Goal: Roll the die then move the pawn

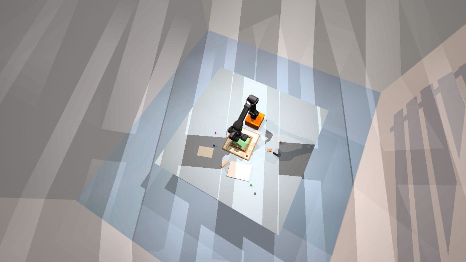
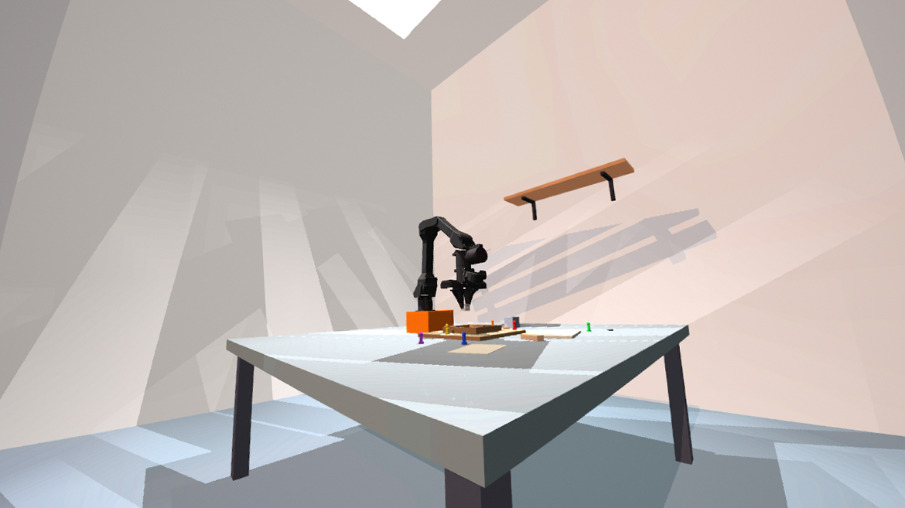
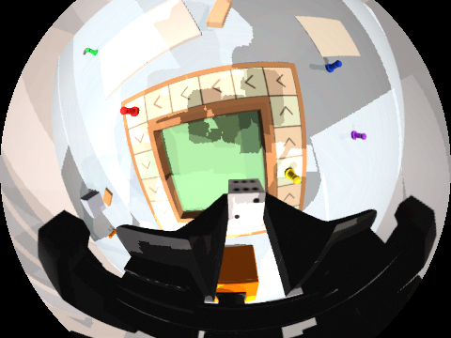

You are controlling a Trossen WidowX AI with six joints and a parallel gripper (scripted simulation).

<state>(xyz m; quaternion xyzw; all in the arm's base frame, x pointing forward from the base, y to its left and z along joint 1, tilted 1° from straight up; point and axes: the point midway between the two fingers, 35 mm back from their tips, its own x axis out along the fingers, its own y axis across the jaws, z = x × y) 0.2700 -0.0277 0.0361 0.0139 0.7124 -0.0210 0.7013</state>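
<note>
Right now my gripper tip is 11 cm short of the red pawn, 15 cm to the right of it and 7 cm above it. From my gripper tip the other things lie so: white die right at my gripper tip; green tray 3 cm to the left, 9 cm below; yellow pawn 2 cm behind, 8 cm to the right, 7 cm below.
</note>
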